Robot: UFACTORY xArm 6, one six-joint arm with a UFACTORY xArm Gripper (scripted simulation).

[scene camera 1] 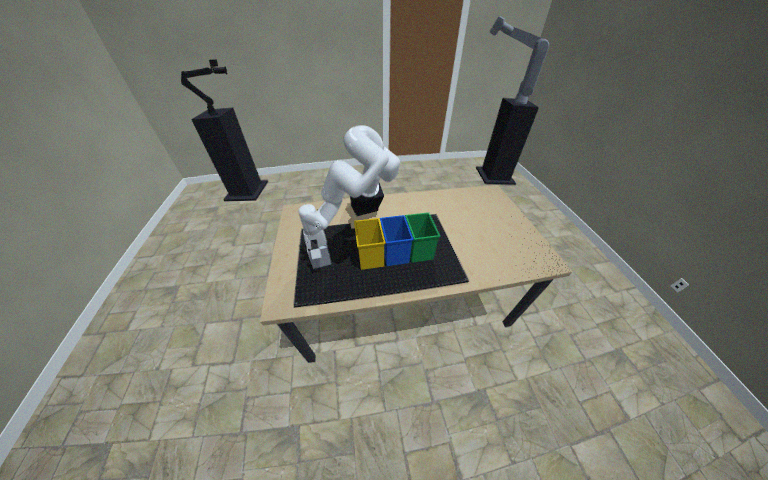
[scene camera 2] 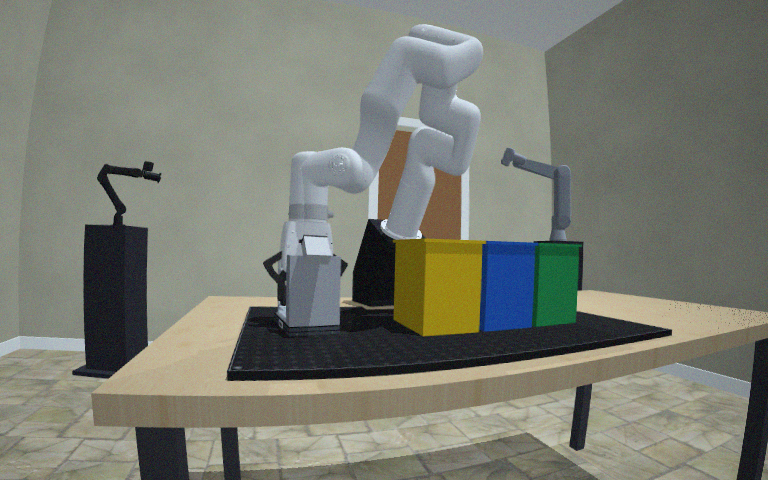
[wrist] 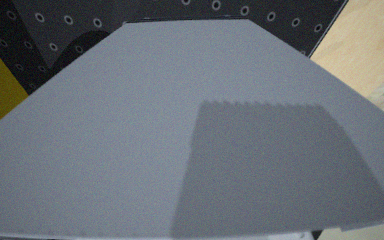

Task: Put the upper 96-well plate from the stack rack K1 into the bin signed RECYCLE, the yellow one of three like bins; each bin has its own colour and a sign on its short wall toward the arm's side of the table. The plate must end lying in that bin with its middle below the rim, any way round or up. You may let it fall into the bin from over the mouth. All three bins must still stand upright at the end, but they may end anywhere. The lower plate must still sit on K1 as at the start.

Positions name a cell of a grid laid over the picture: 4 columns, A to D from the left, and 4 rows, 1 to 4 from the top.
Observation:
In view: a yellow bin (scene camera 2: C3), a green bin (scene camera 2: C3) and a blue bin (scene camera 2: C3).
The yellow bin shows as well in scene camera 1 (scene camera 1: B3). The green bin is seen too in scene camera 1 (scene camera 1: C2). The blue bin also shows in scene camera 1 (scene camera 1: C2). The wrist view does not show the green bin: it is out of frame. The wrist view misses the blue bin: it is out of frame.

